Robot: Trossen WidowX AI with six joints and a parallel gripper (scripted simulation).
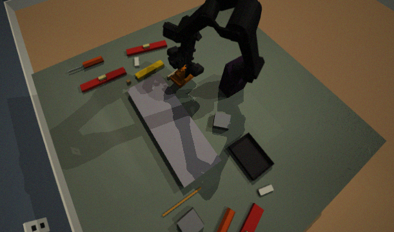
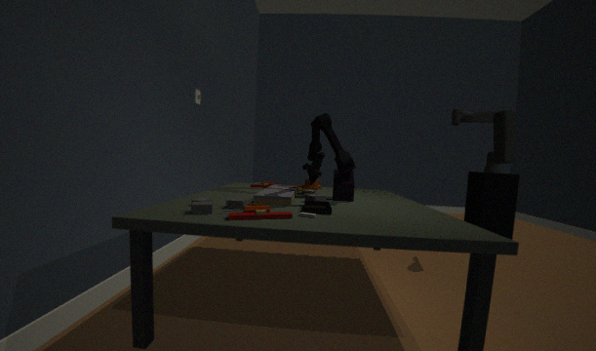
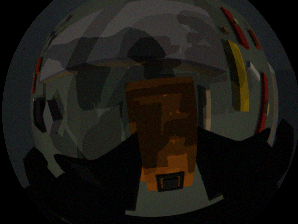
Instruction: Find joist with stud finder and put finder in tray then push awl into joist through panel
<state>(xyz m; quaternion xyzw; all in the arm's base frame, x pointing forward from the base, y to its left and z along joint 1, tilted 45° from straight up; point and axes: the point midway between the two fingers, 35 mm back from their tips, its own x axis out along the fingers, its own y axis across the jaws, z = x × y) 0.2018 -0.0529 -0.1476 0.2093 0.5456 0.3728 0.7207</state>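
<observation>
Now: gripper tip 10 mm past the pale-handled pointed tool, 80 mm to the left of it and 50 mm above it. The rest, counted from my gripper tip: yellow bar (130 mm ahead, 150 mm to the right, 50 mm below); then orange stud finder (20 mm behind, 10 mm to the right, 20 mm above); then dark tray (100 mm behind, 480 mm to the left, 50 mm below).
</observation>
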